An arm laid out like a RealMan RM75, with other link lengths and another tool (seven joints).
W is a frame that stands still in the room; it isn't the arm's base.
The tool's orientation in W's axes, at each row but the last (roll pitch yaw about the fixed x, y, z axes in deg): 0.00, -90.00, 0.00; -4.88, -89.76, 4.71; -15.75, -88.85, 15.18; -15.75, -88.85, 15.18; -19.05, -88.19, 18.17; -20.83, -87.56, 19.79; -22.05, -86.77, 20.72; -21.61, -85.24, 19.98; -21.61, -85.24, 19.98; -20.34, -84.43, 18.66; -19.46, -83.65, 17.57; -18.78, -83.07, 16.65
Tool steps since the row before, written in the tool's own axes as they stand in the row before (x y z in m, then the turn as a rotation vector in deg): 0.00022, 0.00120, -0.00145, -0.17, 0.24, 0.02; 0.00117, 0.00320, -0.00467, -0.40, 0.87, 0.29; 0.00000, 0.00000, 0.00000, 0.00, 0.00, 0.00; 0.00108, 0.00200, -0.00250, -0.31, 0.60, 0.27; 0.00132, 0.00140, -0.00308, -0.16, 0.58, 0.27; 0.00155, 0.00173, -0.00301, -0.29, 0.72, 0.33; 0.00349, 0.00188, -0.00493, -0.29, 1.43, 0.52; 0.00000, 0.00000, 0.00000, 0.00, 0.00, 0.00; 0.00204, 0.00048, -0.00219, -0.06, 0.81, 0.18; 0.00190, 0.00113, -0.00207, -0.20, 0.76, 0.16; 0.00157, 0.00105, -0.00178, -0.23, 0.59, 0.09; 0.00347, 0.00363, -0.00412, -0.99, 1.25, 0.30
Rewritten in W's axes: 0.00145, 0.00120, 0.00022, -0.02, 0.24, -0.17; 0.00468, 0.00319, 0.00115, -0.29, 0.87, -0.40; 0.00000, 0.00000, 0.00000, 0.00, 0.00, 0.00; 0.00254, 0.00198, 0.00102, -0.27, 0.60, -0.31; 0.00314, 0.00137, 0.00121, -0.27, 0.58, -0.16; 0.00310, 0.00170, 0.00140, -0.33, 0.72, -0.29; 0.00515, 0.00183, 0.00319, -0.50, 1.44, -0.29; 0.00000, 0.00000, 0.00000, 0.00, 0.00, 0.00; 0.00235, 0.00047, 0.00185, -0.16, 0.81, -0.07; 0.00227, 0.00112, 0.00166, -0.16, 0.76, -0.21; 0.00197, 0.00104, 0.00134, -0.10, 0.58, -0.24; 0.00462, 0.00358, 0.00283, -0.37, 1.23, -1.00
